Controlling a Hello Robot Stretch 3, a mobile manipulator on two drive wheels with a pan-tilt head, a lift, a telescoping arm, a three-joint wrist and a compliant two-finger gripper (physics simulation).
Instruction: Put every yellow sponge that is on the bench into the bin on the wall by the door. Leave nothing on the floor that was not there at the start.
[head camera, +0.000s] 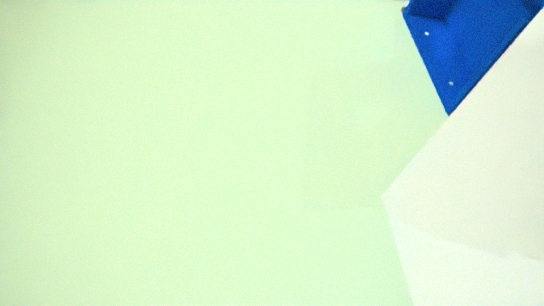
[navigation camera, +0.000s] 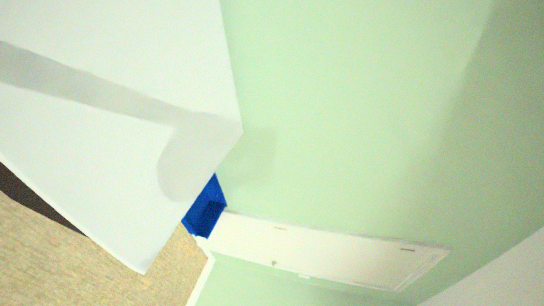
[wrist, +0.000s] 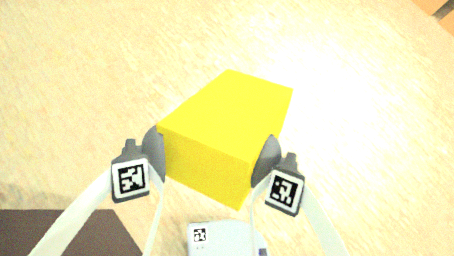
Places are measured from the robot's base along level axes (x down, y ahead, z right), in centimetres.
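Pixels of known places: gripper, between the fingertips: (wrist: 212, 149).
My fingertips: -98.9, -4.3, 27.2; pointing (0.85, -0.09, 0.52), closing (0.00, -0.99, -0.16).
Behind a point stands the place of what it marks, as x, y, z.
A yellow sponge (wrist: 220, 130) @(-102.7, -4.7, 27.4) is held between the two fingertips of my gripper (wrist: 212, 149) @(-98.9, -4.3, 27.2) in the wrist view, above the floor. The gripper is shut on it. The blue bin (head camera: 465, 45) @(-49.9, 110.8, 32.8) (navigation camera: 206, 210) @(-51.6, 114.3, 48.5) is on the green wall beside the door, past the end of the bench; it shows at the top right in the head view and below the middle in the navigation view. Part of the bin is hidden behind the white bench top (head camera: 480, 165) @(-91.0, 54.0, -0.4) (navigation camera: 100, 200) @(-91.0, 23.2, 7.3). No sponge shows on the visible part of the bench top. The gripper does not show in the head or navigation view.
The white door (navigation camera: 330, 250) @(-139.9, 142.6, 74.5) is right of the bin in the navigation view. The green wall (head camera: 200, 150) @(-124.8, 93.5, 1.1) (navigation camera: 350, 100) @(-133.8, 77.5, -21.7) runs along the bench. My robot base (wrist: 222, 240) @(-16.0, -8.7, 10.3) and a dark brown surface (wrist: 65, 232) show at the bottom of the wrist view, over the tan floor (wrist: 75, 75) @(0.0, 61.3, 94.8).
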